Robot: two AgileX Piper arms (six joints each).
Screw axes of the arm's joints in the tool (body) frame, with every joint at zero. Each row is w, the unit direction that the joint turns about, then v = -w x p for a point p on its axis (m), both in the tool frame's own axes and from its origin. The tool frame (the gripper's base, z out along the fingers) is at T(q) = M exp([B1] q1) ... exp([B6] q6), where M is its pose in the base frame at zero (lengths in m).
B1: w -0.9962 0 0.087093 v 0 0.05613 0
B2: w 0 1 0 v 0.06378 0 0.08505
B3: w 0 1 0 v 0.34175 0 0.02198
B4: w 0 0 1 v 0 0 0
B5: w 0 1 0 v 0.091 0 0
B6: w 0 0 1 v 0 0 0
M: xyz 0.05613 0 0.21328 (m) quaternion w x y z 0.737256 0 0.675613 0
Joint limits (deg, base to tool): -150..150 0..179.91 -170..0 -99.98..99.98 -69.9..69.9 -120..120
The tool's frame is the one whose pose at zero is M.
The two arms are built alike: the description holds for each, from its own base.
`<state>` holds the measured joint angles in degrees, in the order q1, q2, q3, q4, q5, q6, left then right.
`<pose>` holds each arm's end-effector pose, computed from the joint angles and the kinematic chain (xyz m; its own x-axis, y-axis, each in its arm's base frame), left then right.
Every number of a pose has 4 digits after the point.
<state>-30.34 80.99 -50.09 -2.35 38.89 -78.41 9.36 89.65 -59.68 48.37 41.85 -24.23</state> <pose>0.2300 -0.1373 0.2359 -0.6393 -0.7673 -0.0493 -0.6822 0.5957 -0.4240 0.3063 0.0965 0.2545 -0.8982 0.0902 -0.4303 -0.1813 0.8157 0.5494</pose>
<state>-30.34 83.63 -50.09 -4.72 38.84 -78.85 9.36 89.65 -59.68 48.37 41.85 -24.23</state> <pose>0.2332 -0.1419 0.2236 -0.6207 -0.7840 -0.0030 -0.7215 0.5728 -0.3890 0.3063 0.0965 0.2545 -0.8982 0.0902 -0.4303 -0.1813 0.8157 0.5494</pose>
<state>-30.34 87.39 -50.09 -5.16 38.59 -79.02 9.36 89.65 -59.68 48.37 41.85 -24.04</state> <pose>0.2385 -0.1455 0.2057 -0.6150 -0.7885 0.0128 -0.7461 0.5765 -0.3332 0.3063 0.0965 0.2545 -0.8988 0.0929 -0.4284 -0.1783 0.8154 0.5508</pose>
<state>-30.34 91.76 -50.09 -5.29 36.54 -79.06 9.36 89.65 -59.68 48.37 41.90 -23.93</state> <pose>0.2460 -0.1498 0.1850 -0.6108 -0.7916 0.0183 -0.7598 0.5794 -0.2949 0.3062 0.0965 0.2545 -0.8994 0.0940 -0.4268 -0.1767 0.8150 0.5519</pose>
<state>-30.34 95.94 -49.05 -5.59 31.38 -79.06 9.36 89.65 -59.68 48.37 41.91 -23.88</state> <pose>0.2525 -0.1532 0.1618 -0.6029 -0.7977 0.0171 -0.7657 0.5724 -0.2934 0.3062 0.0965 0.2545 -0.8997 0.0946 -0.4262 -0.1759 0.8149 0.5523</pose>
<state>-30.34 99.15 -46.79 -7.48 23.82 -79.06 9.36 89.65 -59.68 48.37 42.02 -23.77</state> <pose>0.2553 -0.1550 0.1402 -0.5761 -0.8170 0.0264 -0.7769 0.5373 -0.3282 0.3060 0.0966 0.2545 -0.9007 0.0952 -0.4239 -0.1745 0.8142 0.5537</pose>
